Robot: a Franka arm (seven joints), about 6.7 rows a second.
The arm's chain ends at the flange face. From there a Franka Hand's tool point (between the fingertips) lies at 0.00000 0.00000 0.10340 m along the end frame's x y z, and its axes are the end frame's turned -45 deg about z.
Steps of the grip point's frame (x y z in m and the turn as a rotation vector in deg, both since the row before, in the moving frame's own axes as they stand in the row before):
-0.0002, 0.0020, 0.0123, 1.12, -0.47, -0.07
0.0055, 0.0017, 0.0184, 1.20, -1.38, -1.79
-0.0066, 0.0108, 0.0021, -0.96, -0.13, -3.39
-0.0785, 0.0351, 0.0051, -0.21, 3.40, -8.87
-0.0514, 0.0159, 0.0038, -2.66, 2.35, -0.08
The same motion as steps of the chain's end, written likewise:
0.0033, 0.0024, 0.0123, 0.46, -1.12, -0.07
0.0084, -0.0030, 0.0185, -0.13, -1.82, -1.79
0.0019, 0.0109, 0.0021, -0.77, 0.59, -3.39
-0.0350, 0.0847, 0.0053, 2.26, 2.55, -8.87
-0.0315, 0.0472, 0.0040, -0.22, 3.54, -0.08

